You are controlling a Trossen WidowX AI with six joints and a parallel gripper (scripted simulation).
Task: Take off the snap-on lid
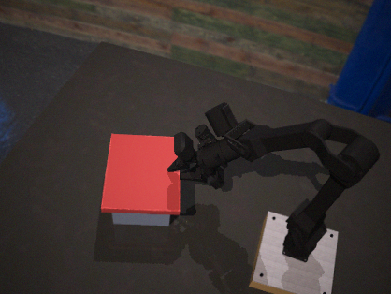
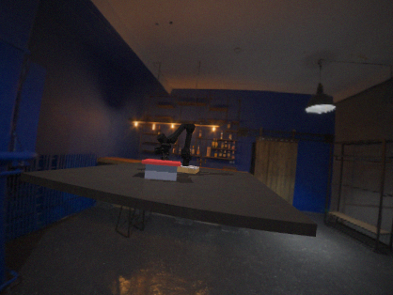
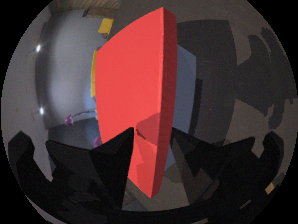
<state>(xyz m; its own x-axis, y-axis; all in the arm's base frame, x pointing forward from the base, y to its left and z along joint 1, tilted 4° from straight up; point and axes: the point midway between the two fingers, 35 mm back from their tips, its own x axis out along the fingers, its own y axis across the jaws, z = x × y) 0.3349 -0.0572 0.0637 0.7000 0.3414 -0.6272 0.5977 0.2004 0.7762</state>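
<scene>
The red lid lies 7 cm ahead of my gripper tip, 3 cm to the left of it and 1 cm above it. Round my gripper tip: grey-blue storage box: 7 cm ahead, 5 cm below, 3 cm to the left.
</scene>
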